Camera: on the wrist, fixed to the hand. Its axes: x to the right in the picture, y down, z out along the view.
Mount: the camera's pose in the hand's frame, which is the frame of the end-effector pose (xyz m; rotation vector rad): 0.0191 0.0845 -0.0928 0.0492 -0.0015 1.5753
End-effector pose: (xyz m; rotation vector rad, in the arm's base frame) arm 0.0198 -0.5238 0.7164 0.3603 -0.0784 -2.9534
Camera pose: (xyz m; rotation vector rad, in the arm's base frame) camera 0.0373 -0.6132 0.6280 0.1475 -0.2746 -1.3919
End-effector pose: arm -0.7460 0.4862 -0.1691 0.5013 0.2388 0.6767
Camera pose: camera -0.8111 0.5888 -0.2059 0.6912 -0.2119 2.2000
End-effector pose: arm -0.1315 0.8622 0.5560 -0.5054 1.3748 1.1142
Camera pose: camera -0.2533 0.8279 0.5459 0.8346 1.7364 2.2464
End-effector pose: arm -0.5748 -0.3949 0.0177 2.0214 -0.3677 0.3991
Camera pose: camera -0.6046 -0.3525 0.1336 1.3655 -1.9286 1.3126
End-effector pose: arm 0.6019 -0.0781 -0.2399 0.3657 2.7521 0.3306
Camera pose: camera 0.5686 -0.0100 -0.1381 2.4008 1.8270 0.5603
